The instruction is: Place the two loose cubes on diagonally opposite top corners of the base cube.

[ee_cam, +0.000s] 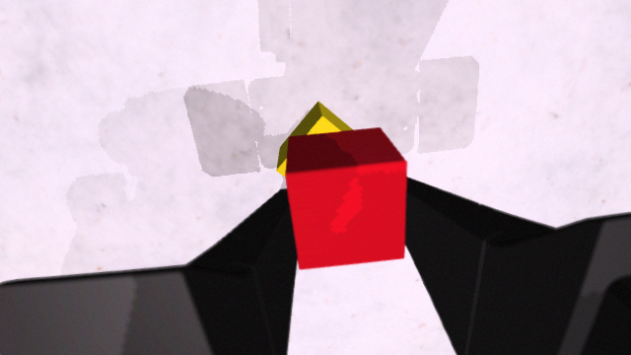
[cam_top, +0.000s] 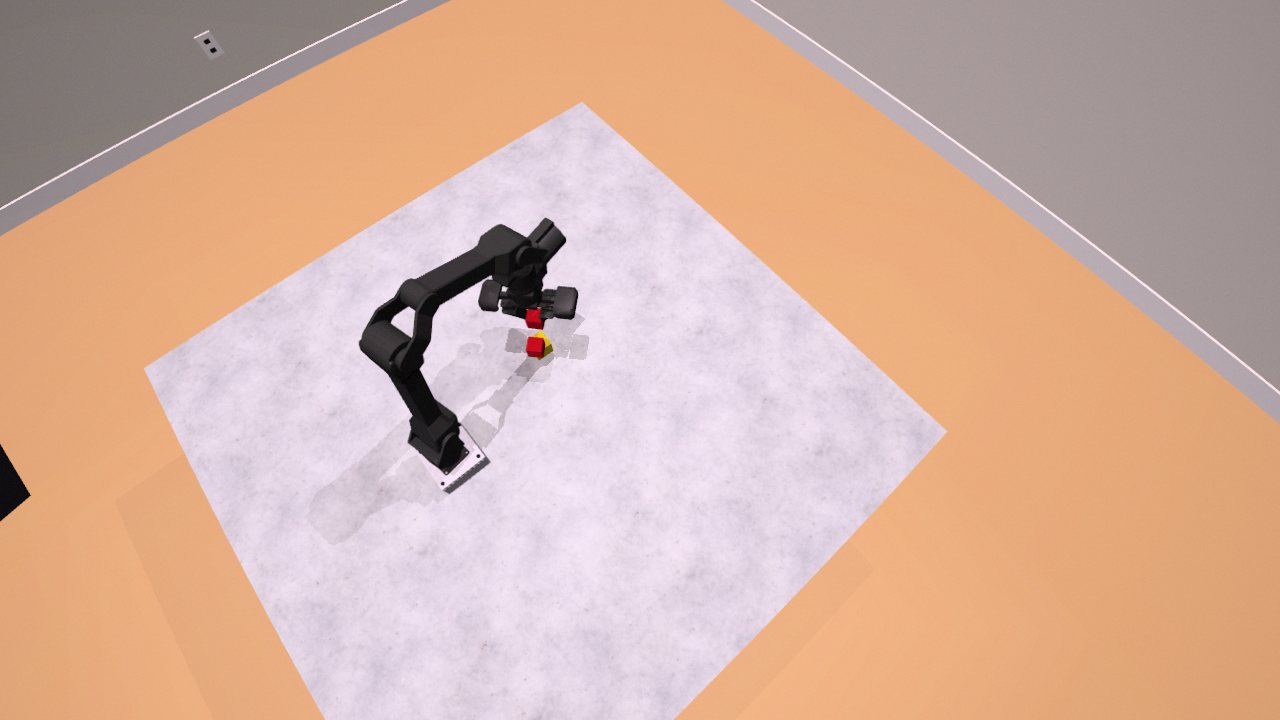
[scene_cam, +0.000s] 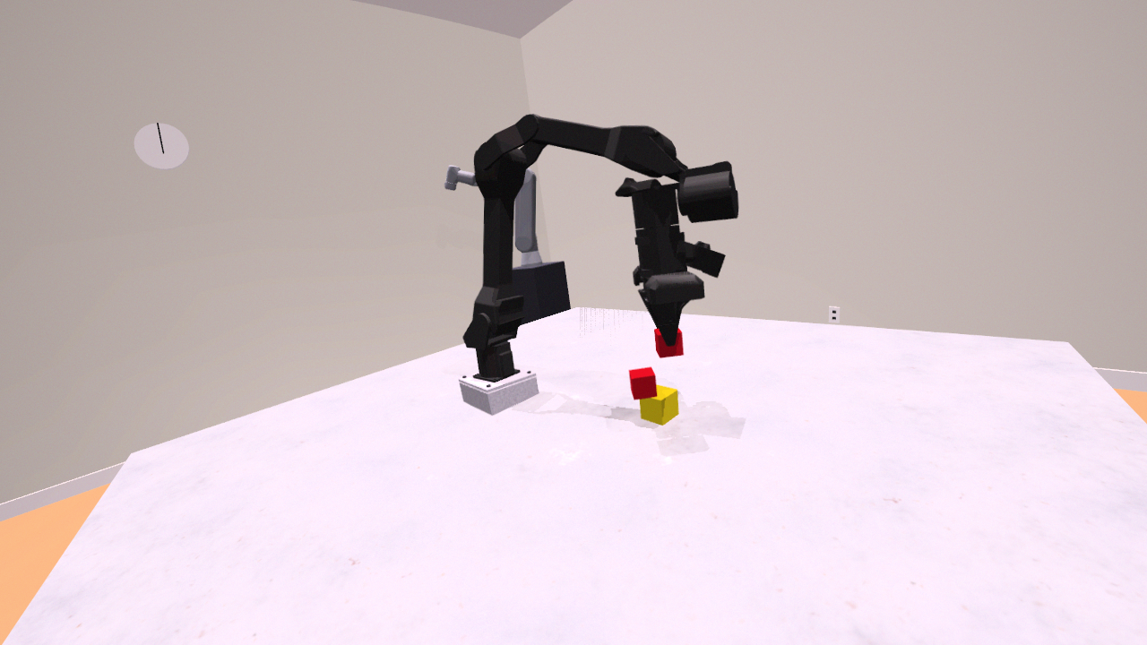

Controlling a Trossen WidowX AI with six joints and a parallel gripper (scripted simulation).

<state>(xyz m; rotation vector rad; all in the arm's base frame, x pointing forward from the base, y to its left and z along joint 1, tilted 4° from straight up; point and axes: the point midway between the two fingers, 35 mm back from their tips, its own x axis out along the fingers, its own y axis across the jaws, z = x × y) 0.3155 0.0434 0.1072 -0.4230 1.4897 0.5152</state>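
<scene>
The yellow base cube is 20 mm behind my gripper tip, 10 mm to the right of it and 90 mm below it. The rest, counted from my gripper tip: red cube right at my gripper tip.
</scene>
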